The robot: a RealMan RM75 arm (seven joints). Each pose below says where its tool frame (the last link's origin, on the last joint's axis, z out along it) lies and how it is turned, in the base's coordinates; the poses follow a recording.
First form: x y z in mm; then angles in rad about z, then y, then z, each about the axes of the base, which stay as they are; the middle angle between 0 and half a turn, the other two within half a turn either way.
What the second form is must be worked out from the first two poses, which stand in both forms.
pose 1, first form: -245.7, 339.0, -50.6, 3.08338, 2.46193, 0.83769
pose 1, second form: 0.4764, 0.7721, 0.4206, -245.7; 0.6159, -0.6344, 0.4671, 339.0; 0.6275, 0.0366, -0.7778, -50.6; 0, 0, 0, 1
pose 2, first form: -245.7, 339.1, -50.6, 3.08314, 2.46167, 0.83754
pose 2, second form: 0.4762, 0.7721, 0.4208, -245.7; 0.6159, -0.6344, 0.4671, 339.1; 0.6277, 0.0367, -0.7776, -50.6; 0, 0, 0, 1
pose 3, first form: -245.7, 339.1, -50.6, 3.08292, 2.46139, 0.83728
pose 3, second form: 0.4760, 0.7721, 0.4211, -245.7; 0.6158, -0.6345, 0.4672, 339.1; 0.6279, 0.0369, -0.7774, -50.6; 0, 0, 0, 1
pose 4, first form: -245.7, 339.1, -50.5, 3.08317, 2.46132, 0.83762
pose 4, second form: 0.4760, 0.7722, 0.4210, -245.7; 0.6157, -0.6344, 0.4674, 339.1; 0.6279, 0.0367, -0.7774, -50.5; 0, 0, 0, 1
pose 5, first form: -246.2, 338.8, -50.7, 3.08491, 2.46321, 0.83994
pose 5, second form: 0.4767, 0.7729, 0.4189, -246.2; 0.6166, -0.6336, 0.4673, 338.8; 0.6265, 0.0356, -0.7786, -50.7; 0, 0, 0, 1
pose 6, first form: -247.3, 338.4, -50.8, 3.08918, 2.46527, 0.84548
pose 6, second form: 0.4774, 0.7744, 0.4152, -247.3; 0.6175, -0.6319, 0.4684, 338.4; 0.6251, 0.0328, -0.7799, -50.8; 0, 0, 0, 1
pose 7, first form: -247.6, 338.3, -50.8, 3.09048, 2.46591, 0.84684
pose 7, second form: 0.4779, 0.7746, 0.4143, -247.6; 0.6177, -0.6316, 0.4686, 338.3; 0.6246, 0.0320, -0.7803, -50.8; 0, 0, 0, 1
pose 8, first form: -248.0, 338.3, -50.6, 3.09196, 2.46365, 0.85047
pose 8, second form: 0.4758, 0.7762, 0.4137, -248.0; 0.6174, -0.6298, 0.4714, 338.3; 0.6264, 0.0311, -0.7789, -50.6; 0, 0, 0, 1
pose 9, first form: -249.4, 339.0, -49.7, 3.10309, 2.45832, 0.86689
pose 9, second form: 0.4722, 0.7811, 0.4086, -249.4; 0.6157, -0.6240, 0.4813, 339.0; 0.6309, 0.0243, -0.7755, -49.7; 0, 0, 0, 1
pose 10, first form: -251.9, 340.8, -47.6, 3.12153, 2.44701, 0.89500
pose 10, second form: 0.4649, 0.7897, 0.4004, -251.9; 0.6119, -0.6134, 0.4994, 340.8; 0.6399, 0.0128, -0.7683, -47.6; 0, 0, 0, 1
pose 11, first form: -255.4, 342.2, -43.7, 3.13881, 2.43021, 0.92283
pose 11, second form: 0.4550, 0.7986, 0.3941, -255.4; 0.6056, -0.6019, 0.5206, 342.2; 0.6529, 0.0018, -0.7575, -43.7; 0, 0, 0, 1
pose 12, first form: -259.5, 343.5, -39.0, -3.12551, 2.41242, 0.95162
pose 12, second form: 0.4458, 0.8073, 0.3867, -259.5; 0.5979, -0.5901, 0.5426, 343.5; 0.6662, -0.0107, -0.7457, -39.0; 0, 0, 0, 1
